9 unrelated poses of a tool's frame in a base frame.
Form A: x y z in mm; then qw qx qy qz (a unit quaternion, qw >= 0).
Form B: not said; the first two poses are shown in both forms.
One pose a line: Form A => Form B
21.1 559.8 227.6 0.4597 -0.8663 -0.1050 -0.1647 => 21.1 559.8 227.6 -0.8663 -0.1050 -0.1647 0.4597
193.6 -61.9 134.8 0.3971 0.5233 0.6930 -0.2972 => 193.6 -61.9 134.8 0.5233 0.6930 -0.2972 0.3971
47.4 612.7 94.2 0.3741 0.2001 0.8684 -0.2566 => 47.4 612.7 94.2 0.2001 0.8684 -0.2566 0.3741
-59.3 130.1 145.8 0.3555 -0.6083 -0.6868 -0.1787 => -59.3 130.1 145.8 -0.6083 -0.6868 -0.1787 0.3555
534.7 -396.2 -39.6 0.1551 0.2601 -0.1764 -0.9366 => 534.7 -396.2 -39.6 0.2601 -0.1764 -0.9366 0.1551
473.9 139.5 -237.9 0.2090 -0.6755 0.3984 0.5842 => 473.9 139.5 -237.9 -0.6755 0.3984 0.5842 0.2090
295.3 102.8 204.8 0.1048 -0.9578 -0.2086 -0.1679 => 295.3 102.8 204.8 -0.9578 -0.2086 -0.1679 0.1048
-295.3 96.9 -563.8 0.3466 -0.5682 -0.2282 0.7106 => -295.3 96.9 -563.8 -0.5682 -0.2282 0.7106 0.3466
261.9 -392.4 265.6 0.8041 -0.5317 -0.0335 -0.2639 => 261.9 -392.4 265.6 -0.5317 -0.0335 -0.2639 0.8041
